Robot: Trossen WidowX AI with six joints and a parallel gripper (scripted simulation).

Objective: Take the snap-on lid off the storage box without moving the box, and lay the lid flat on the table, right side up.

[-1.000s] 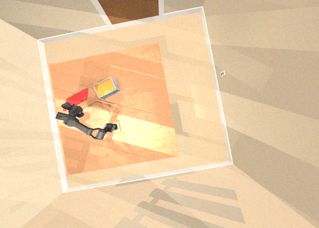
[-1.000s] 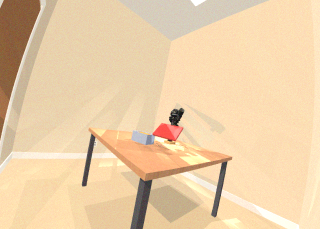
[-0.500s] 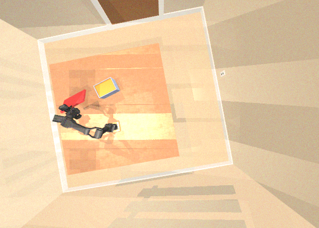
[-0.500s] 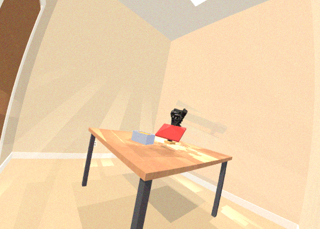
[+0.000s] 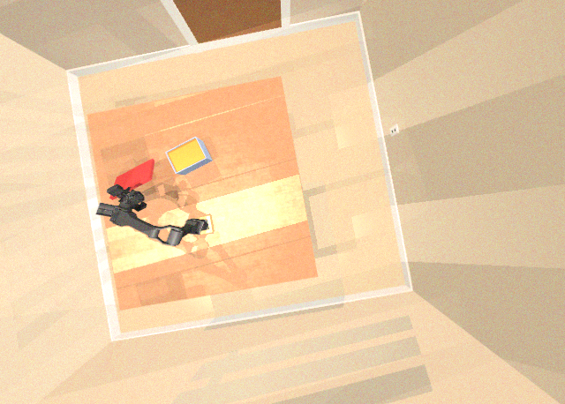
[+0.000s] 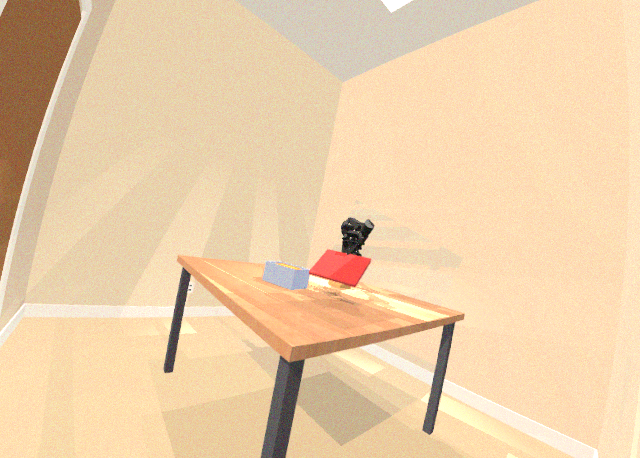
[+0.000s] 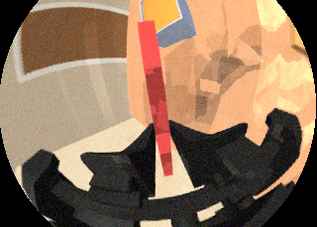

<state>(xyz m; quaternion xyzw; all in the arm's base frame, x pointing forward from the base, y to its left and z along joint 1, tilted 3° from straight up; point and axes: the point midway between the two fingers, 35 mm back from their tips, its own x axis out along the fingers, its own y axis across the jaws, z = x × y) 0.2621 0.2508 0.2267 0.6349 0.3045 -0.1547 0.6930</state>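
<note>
My gripper tip is now 6 cm short of the lid, 1 cm to the right of it and 5 cm above it. Round my gripper tip: storage box (14 cm ahead, 28 cm to the right, 17 cm below).
</note>
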